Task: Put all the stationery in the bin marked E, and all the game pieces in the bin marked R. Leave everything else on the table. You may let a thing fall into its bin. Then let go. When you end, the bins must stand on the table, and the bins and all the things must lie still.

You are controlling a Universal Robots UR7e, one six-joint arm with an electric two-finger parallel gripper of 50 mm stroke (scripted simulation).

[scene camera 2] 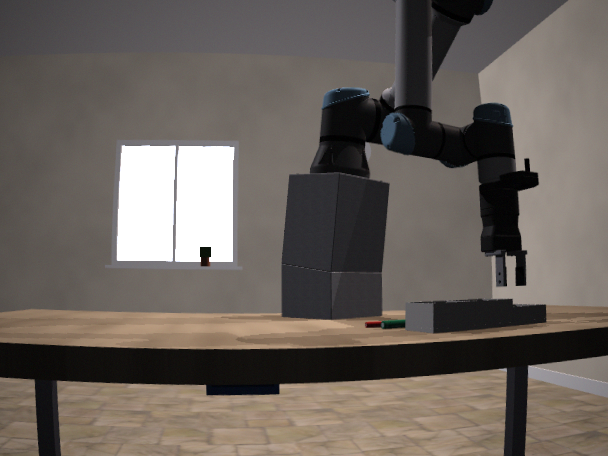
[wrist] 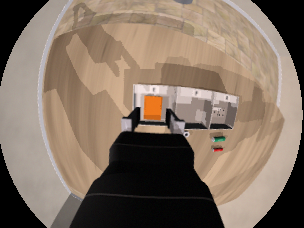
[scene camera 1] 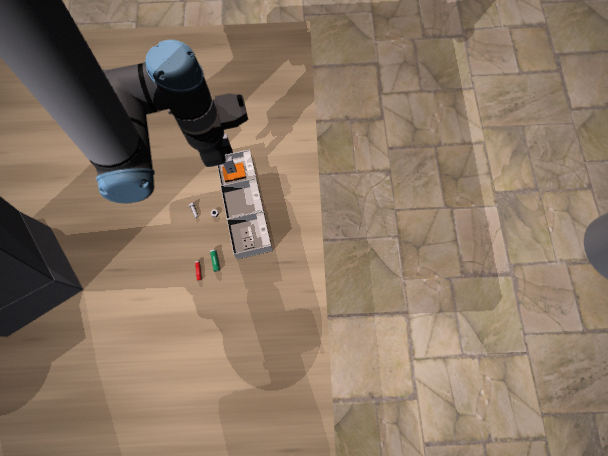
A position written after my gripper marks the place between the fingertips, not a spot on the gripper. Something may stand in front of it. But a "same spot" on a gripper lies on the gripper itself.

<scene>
My gripper shows in scene camera 2, in the wrist view (153, 114) and in scene camera 1. A tray shows in scene camera 2 (456, 315), in the wrist view and in scene camera 1. One and the same spot on my gripper: (scene camera 2: 520, 270) is (scene camera 1: 227, 147). The same spot on the tray: (wrist: 197, 113) is (scene camera 1: 239, 215).
</scene>
